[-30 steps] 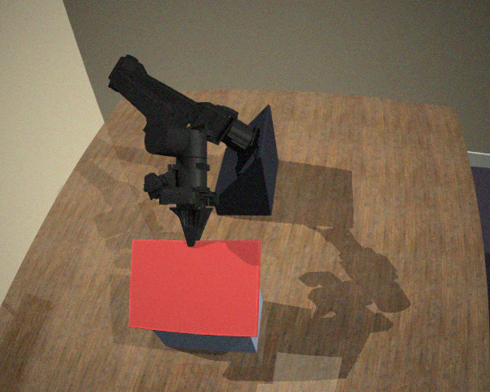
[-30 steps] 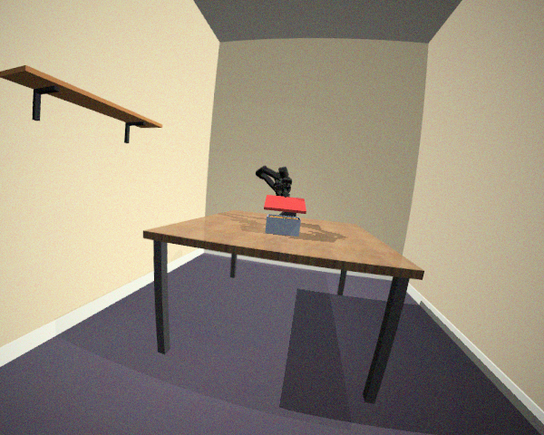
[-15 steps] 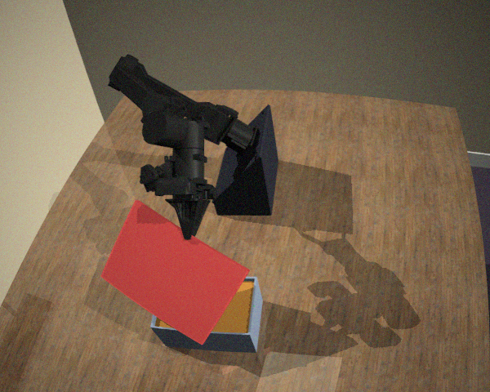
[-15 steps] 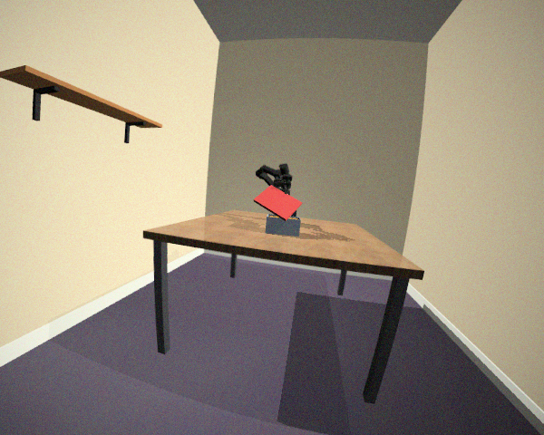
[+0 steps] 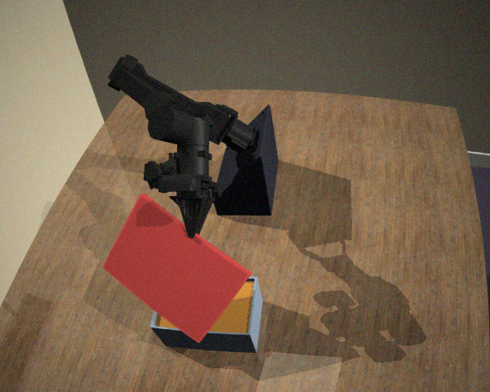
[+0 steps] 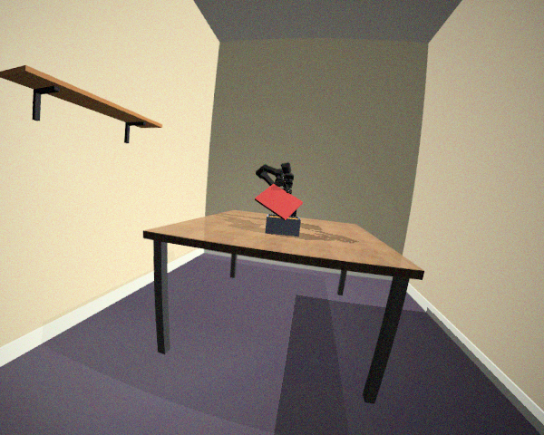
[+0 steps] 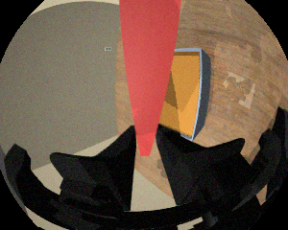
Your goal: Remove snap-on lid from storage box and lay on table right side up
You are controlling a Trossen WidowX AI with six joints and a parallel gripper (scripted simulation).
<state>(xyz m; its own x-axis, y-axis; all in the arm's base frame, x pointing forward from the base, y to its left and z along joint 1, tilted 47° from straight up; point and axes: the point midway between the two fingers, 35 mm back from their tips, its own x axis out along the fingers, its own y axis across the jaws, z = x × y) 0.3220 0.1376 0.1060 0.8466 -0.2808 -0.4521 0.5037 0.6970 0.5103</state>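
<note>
My gripper tip is 5 cm short of the red lid, 4 cm to the left of it and 4 cm above it. The rest, counted from my gripper tip: storage box (19 cm below, 6 cm ahead).
</note>
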